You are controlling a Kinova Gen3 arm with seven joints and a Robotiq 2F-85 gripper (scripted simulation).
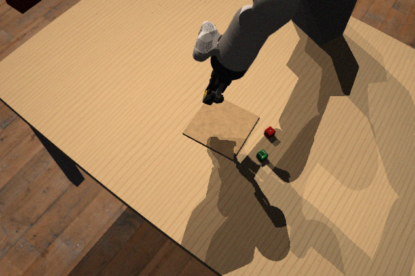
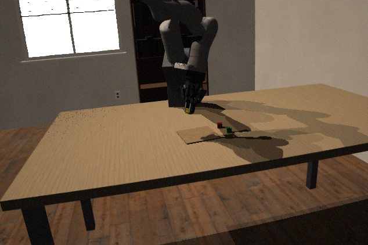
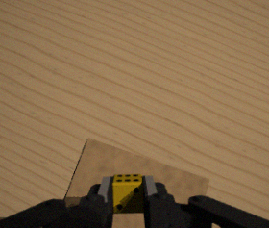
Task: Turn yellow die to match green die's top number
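Now: hand 120 mm above the brown mat, 30 mm to the right of it and 10 mm past it. The rest, counted from my hand: yellow die: 10 mm below; red die: 150 mm to the left, 110 mm below, 40 mm behind; green die: 160 mm to the left, 110 mm below, 30 mm ahead.
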